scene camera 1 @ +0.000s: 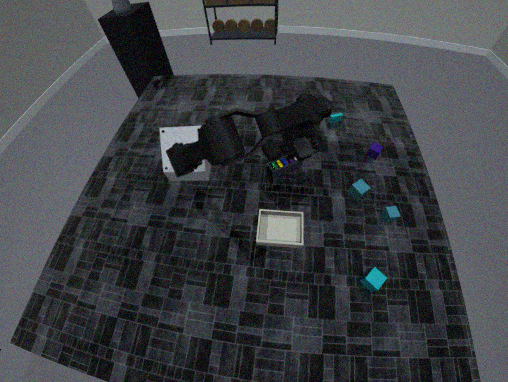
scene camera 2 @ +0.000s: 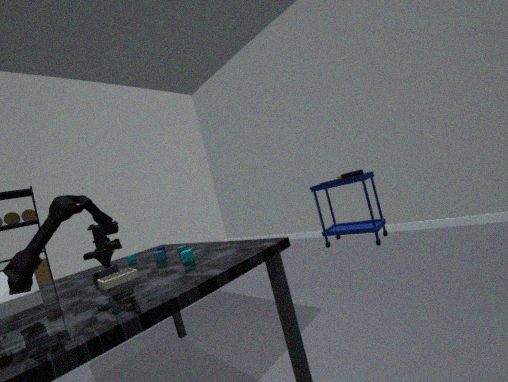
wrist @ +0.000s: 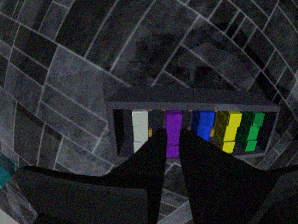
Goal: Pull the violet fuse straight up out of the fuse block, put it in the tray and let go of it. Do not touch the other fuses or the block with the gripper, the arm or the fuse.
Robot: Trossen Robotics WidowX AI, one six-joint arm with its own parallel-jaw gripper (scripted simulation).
In view: the gripper (scene camera 1: 289,159) and a tray (scene camera 1: 279,228).
The gripper shows as well in the wrist view (wrist: 172,135).
